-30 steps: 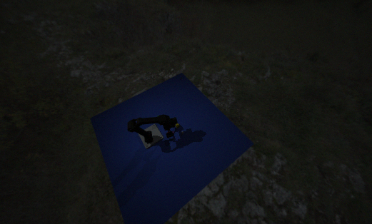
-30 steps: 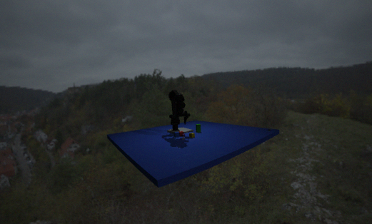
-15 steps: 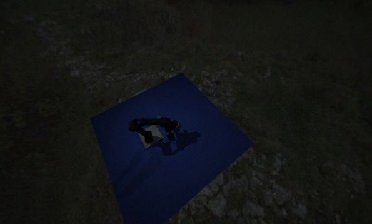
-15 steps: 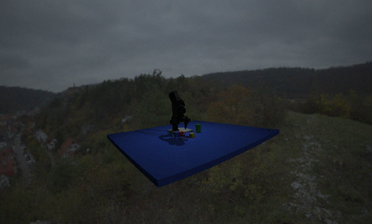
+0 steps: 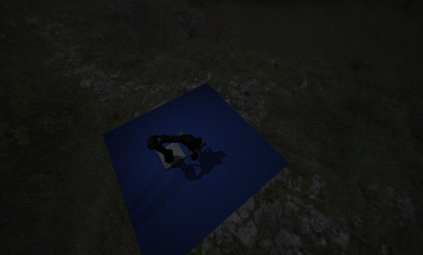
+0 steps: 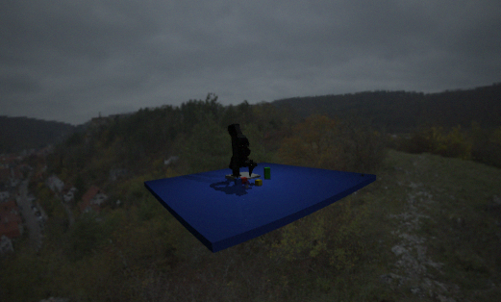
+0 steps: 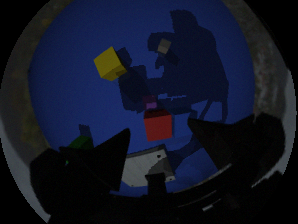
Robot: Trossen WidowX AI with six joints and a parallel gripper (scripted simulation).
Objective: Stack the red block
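The red block lies 2 cm below my gripper tip. The rest, counted from my gripper tip: yellow block 11 cm ahead, 5 cm to the left, 2 cm below.
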